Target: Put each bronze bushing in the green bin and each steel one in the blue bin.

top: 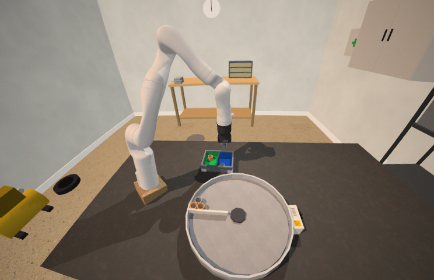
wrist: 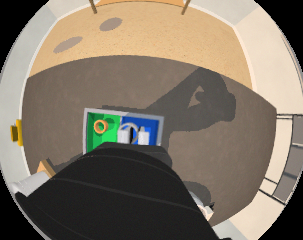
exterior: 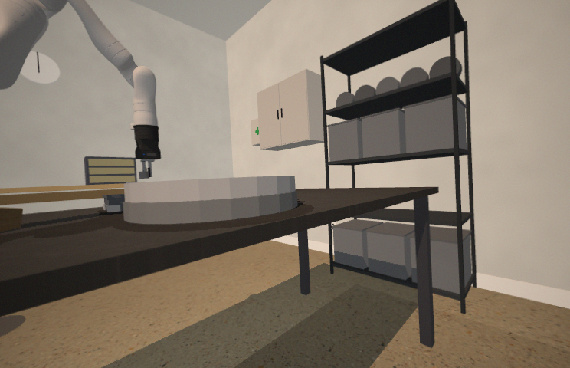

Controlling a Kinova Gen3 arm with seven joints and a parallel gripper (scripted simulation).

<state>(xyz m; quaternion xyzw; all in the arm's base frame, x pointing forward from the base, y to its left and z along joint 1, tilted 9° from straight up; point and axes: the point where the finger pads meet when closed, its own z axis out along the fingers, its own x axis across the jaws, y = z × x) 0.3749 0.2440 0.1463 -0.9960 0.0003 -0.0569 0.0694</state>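
Now: hand 100 mm above the green bin, 40 mm to the left of it and 40 mm past it. Also, from my hand: turntable: 400 mm to the right, 70 mm below, 70 mm ahead.
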